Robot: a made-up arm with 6 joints.
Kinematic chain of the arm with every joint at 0, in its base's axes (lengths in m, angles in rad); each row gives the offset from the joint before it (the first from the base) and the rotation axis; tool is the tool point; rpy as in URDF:
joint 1: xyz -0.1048 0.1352 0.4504 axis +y
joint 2: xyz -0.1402 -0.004 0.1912 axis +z
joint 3: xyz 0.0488 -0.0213 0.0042 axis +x
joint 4: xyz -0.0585 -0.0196 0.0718 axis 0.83 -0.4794 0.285
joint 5: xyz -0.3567 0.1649 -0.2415 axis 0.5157 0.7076 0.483
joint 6: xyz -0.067 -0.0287 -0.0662 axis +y
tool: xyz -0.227 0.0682 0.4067 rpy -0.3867 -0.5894 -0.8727
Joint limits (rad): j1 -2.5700..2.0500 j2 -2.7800..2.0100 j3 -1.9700..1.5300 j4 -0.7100..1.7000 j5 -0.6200..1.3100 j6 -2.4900..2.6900
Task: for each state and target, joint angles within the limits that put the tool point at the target. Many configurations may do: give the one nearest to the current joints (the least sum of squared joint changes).
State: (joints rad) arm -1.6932 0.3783 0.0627 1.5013 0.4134 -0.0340
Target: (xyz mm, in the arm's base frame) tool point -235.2 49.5 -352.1
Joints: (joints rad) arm -1.3630 0.1694 0.1629 1.3392 0.0590 -0.1835
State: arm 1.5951 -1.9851 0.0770 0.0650 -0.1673 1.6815
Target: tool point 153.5 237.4 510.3
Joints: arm 1.2803 -1.5024 -0.1209 0.0561 -0.2859 1.4741
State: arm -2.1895 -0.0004 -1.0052 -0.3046 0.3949 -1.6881
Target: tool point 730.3 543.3 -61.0
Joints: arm -2.4629 -0.5963 -0.7146 -0.1862 0.3622 -1.6574
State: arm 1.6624 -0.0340 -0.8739 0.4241 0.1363 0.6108
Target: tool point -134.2 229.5 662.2
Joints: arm 1.2684 0.0712 -1.2297 0.2333 0.4365 1.2541
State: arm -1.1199 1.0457 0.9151 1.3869 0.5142 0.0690
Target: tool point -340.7 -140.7 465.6
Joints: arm -0.9005 1.1193 0.7878 1.1828 0.6805 0.5962
